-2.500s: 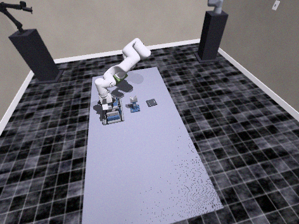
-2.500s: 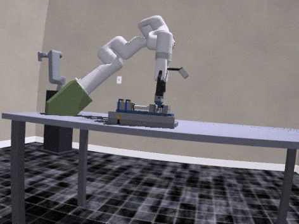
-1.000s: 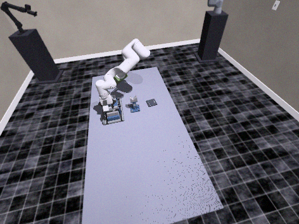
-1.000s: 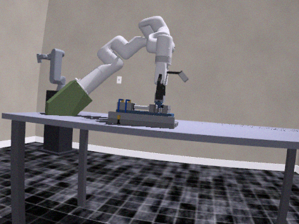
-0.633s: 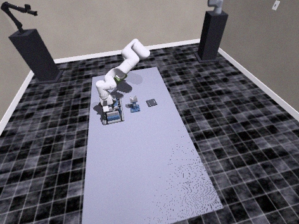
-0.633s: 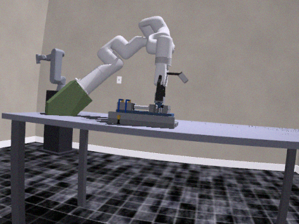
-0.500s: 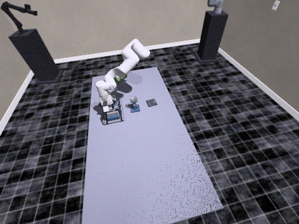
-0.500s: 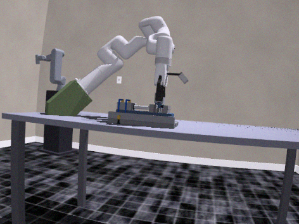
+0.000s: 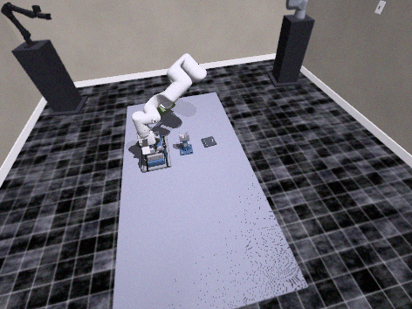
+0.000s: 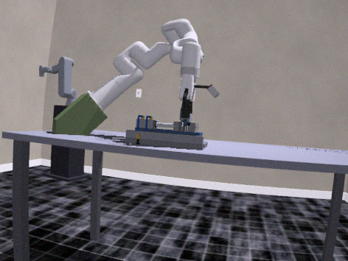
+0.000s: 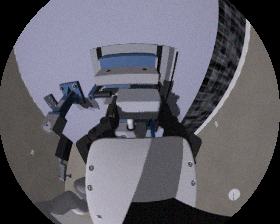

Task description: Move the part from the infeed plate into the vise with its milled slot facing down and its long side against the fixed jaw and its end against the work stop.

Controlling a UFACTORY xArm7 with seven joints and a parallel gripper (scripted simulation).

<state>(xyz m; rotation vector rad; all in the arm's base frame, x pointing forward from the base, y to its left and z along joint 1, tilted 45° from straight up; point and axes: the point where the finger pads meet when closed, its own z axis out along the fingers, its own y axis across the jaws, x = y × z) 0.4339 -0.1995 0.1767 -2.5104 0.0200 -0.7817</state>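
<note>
Now: the part 20 mm below my hand. From my hand the other things lie so: air cylinder (160 mm behind, 10 mm to the right, 50 mm below); then blue vise bed (70 mm behind, 10 mm to the left, 90 mm below).
</note>
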